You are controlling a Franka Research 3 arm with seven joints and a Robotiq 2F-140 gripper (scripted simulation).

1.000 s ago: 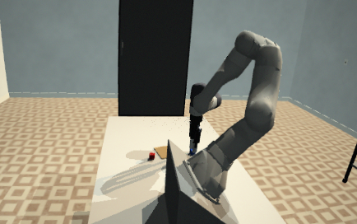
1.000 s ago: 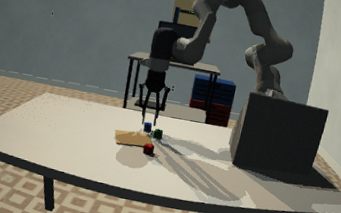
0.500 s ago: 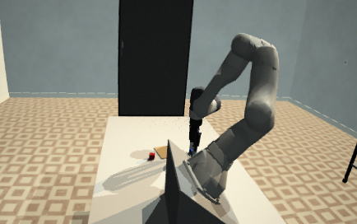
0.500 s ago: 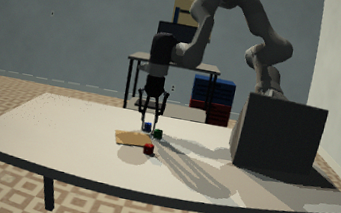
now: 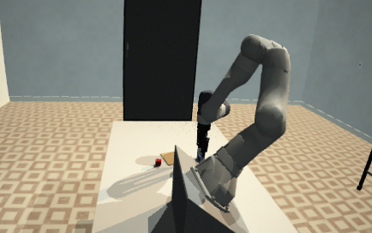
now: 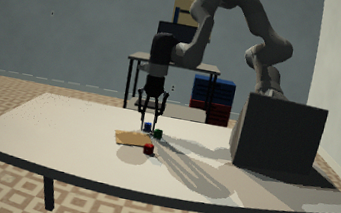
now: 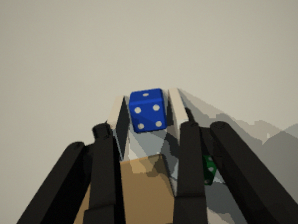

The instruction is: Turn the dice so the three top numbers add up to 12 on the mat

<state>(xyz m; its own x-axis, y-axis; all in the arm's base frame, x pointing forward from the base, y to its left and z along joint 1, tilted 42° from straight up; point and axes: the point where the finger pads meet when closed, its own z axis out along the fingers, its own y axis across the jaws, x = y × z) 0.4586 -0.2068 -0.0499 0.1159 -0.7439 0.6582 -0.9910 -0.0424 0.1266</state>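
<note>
The blue die lies 2 cm below my hand. From my hand the other things lie so: red die: 3 cm behind, 25 cm to the left, 2 cm below; green die: 5 cm behind, 7 cm to the left, 2 cm below; tan mat: 4 cm ahead, 14 cm to the left, 3 cm below.
</note>
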